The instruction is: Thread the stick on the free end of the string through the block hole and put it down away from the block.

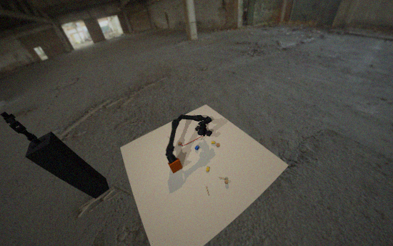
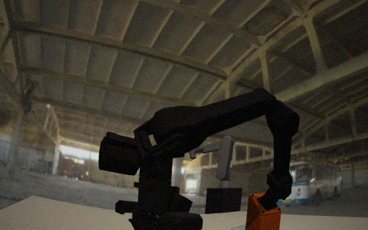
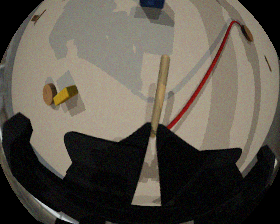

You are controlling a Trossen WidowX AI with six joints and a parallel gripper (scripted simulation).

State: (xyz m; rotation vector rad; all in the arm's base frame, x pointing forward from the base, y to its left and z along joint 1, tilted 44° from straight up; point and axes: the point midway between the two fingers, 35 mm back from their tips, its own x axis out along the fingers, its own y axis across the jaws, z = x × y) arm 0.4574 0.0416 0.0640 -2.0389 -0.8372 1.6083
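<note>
Right now my gripper tip is 16 cm past the blue block, 5 cm to the left of it and 2 cm above it. Round my gripper tip: yellow block: 25 cm behind, 31 cm to the right, 3 cm below; small wooden block: 22 cm behind, 51 cm to the right, 2 cm below.
</note>
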